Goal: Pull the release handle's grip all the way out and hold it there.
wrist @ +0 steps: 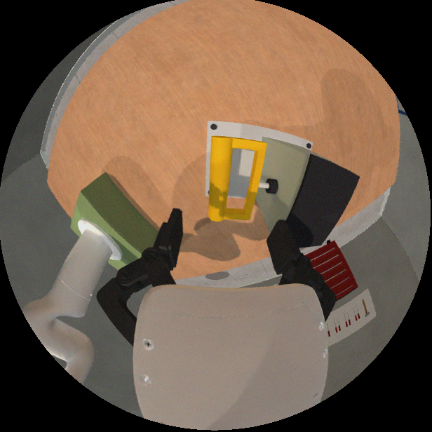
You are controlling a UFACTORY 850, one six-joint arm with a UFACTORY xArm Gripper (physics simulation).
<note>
The picture shows: the gripper and a base plate.
</note>
